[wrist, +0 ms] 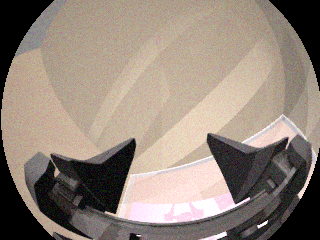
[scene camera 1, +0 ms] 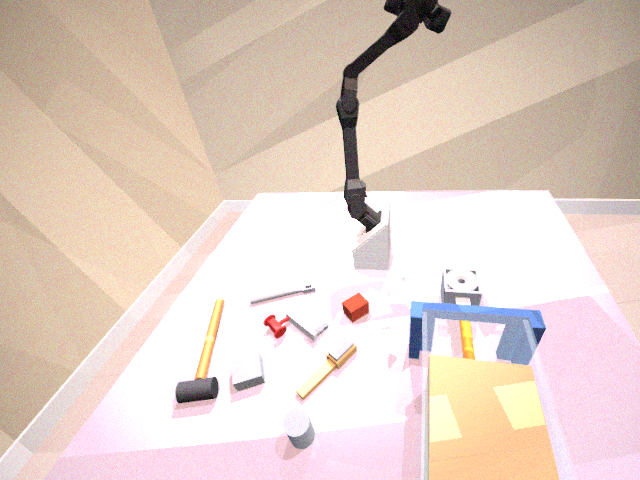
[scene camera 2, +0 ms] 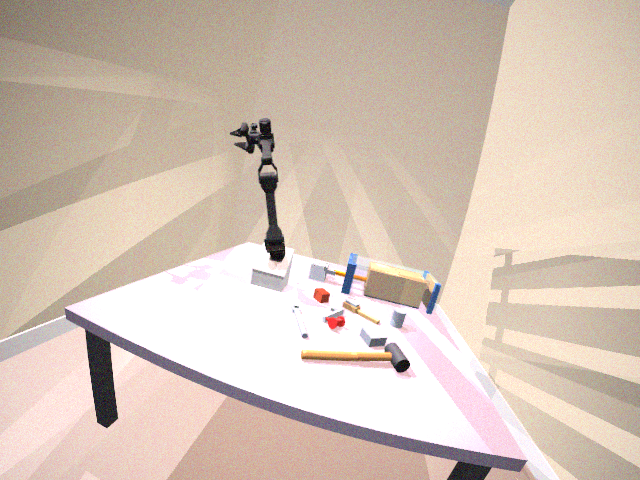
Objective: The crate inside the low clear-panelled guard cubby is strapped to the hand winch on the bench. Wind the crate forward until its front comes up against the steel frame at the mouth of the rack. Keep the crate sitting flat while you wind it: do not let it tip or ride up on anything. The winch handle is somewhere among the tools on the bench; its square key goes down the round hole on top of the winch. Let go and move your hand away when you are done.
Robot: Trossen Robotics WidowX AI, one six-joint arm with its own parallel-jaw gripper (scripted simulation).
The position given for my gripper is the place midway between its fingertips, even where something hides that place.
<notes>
My gripper (wrist: 171,140) is open and holds nothing. Also in view: a grey block (scene camera 1: 248,371), a hammer (scene camera 1: 201,388) and a brush (scene camera 1: 344,349).
The hammer also shows in scene camera 2 (scene camera 2: 393,353). The wrist view misses the grey block: it is out of frame. The wrist view does not show the hammer: it is out of frame.
</notes>
